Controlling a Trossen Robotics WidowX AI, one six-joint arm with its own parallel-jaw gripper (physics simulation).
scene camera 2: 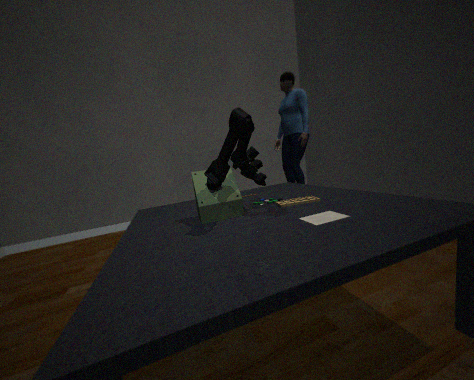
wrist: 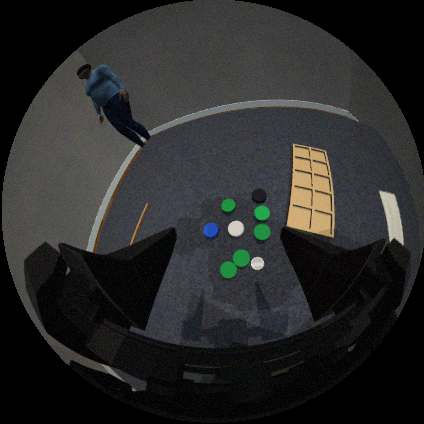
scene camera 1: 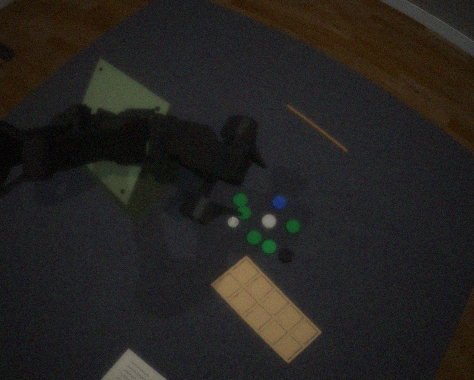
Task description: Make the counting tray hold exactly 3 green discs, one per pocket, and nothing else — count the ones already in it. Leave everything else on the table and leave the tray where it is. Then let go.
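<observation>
The tan counting tray (scene camera 1: 272,315) (scene camera 2: 299,201) (wrist: 312,193) has two rows of pockets, and no disc shows in any pocket. Several green discs lie on the table beside it: one (scene camera 1: 269,246) (wrist: 262,213) and another (scene camera 1: 254,237) (wrist: 262,232) are nearest the tray; one (scene camera 1: 293,226) (wrist: 228,205) lies apart; two more, one (scene camera 1: 240,200) (wrist: 228,270) and one (scene camera 1: 244,213) (wrist: 241,258), lie close together. My gripper (scene camera 1: 252,189) (wrist: 229,232) is open and empty, above the table around the discs in the wrist view. In scene camera 1 a fingertip partly overlaps one green disc.
Among the green discs lie a blue disc (scene camera 1: 279,202) (wrist: 211,230), a larger white disc (scene camera 1: 269,221) (wrist: 236,228), a smaller white disc (scene camera 1: 233,222) (wrist: 257,263) and a black disc (scene camera 1: 285,255) (wrist: 259,195). An orange stick (scene camera 1: 317,128), a paper sheet (scene camera 2: 325,218) and a green base block (scene camera 2: 220,207) are farther off.
</observation>
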